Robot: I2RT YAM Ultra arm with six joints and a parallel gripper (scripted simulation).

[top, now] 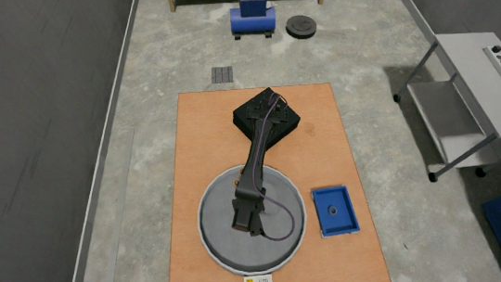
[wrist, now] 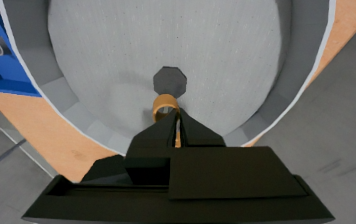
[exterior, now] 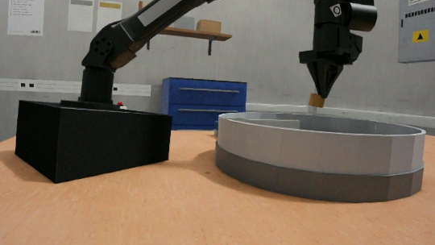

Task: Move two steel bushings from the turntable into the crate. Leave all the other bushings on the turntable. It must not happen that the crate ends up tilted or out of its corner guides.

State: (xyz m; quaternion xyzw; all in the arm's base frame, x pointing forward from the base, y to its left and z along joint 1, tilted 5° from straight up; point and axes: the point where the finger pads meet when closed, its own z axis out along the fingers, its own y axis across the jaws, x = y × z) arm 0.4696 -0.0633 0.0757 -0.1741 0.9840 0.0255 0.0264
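Right now my hand is 10 cm above the grey turntable, 1 cm to the right of it and 1 cm past it. Round my hand: blue crate 36 cm to the left, 13 cm below, 6 cm behind.
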